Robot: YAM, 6 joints.
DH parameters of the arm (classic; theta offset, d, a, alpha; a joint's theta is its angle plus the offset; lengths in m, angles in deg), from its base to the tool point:
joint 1: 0 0.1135 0.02 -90
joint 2: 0 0 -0.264 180
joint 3: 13.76 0 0.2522 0
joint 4: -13.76 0 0.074 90
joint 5: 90 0 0 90
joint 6: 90 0.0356 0 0
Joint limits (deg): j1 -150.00..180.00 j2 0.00..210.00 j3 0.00..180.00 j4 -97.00..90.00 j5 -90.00..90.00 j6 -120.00..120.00
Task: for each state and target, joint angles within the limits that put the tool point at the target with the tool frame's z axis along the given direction. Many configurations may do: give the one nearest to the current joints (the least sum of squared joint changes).
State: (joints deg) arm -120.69 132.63 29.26 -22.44 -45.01 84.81
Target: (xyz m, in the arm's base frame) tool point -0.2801 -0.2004 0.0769 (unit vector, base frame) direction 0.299 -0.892 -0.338
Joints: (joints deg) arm -149.89 117.07 52.65 3.62 -67.21 84.81
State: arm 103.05 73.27 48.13 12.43 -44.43 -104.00
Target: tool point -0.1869 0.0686 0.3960 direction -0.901 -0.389 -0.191
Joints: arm 151.96 55.54 63.58 -25.37 -50.09 -104.00
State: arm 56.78 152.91 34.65 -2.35 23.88 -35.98
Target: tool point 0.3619 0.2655 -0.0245 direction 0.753 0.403 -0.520
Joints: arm 36.85 146.94 70.18 45.13 7.42 -35.98
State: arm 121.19 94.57 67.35 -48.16 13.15 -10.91
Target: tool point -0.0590 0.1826 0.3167 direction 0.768 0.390 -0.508
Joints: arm 117.10 72.69 68.80 -86.42 59.47 -10.91
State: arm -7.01 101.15 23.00 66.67 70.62 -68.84
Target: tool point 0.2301 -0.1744 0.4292 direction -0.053 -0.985 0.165
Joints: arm -30.99 74.75 67.87 26.54 60.64 -68.84
